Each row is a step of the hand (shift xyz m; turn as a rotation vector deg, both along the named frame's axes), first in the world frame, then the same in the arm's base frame.
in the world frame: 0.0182 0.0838 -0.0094 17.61 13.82 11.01
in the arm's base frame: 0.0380 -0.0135 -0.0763 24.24 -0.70 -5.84
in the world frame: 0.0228 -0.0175 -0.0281 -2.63 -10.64 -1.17
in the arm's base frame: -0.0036 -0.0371 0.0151 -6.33 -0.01 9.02
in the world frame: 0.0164 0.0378 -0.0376 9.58 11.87 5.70
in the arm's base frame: 0.0055 -0.0378 -0.0407 14.54 -0.37 -7.32
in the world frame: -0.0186 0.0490 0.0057 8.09 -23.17 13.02
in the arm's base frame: 0.0057 0.0184 -0.0491 5.20 4.39 26.94
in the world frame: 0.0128 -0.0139 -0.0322 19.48 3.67 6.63
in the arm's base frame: -0.0123 -0.0343 0.0082 19.81 -5.92 3.04
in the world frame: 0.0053 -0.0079 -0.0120 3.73 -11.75 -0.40
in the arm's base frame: -0.0051 -0.0132 0.0057 -1.41 -3.20 11.83
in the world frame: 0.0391 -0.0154 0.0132 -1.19 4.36 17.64
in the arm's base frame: 0.0318 -0.0133 0.0274 10.07 15.17 0.00
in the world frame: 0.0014 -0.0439 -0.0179 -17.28 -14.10 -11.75
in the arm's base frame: -0.0237 -0.0178 0.0370 -24.48 -0.10 6.00
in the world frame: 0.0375 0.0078 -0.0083 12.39 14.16 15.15
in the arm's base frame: 0.0271 -0.0283 -0.0001 22.57 5.73 -6.43
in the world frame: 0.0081 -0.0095 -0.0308 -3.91 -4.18 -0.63
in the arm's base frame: -0.0136 -0.0301 0.0033 -4.79 1.55 2.79
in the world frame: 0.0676 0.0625 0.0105 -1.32 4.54 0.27
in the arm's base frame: 0.0793 -0.0278 -0.0392 0.70 1.26 -4.51
